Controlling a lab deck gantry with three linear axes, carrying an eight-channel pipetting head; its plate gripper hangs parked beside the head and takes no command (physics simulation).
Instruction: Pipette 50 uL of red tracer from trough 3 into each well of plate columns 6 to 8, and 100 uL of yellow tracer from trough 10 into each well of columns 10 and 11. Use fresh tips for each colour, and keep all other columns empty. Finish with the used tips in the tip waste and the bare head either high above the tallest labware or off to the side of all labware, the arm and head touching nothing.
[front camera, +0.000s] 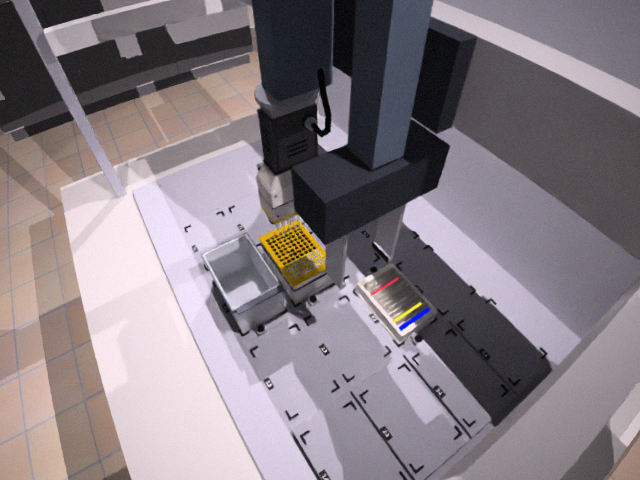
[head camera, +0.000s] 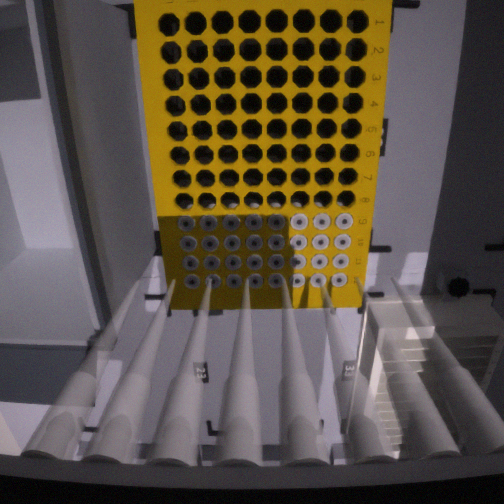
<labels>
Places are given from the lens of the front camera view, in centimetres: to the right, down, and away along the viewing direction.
grey back wall (front camera: 578, 273): 43, 6, 55
</labels>
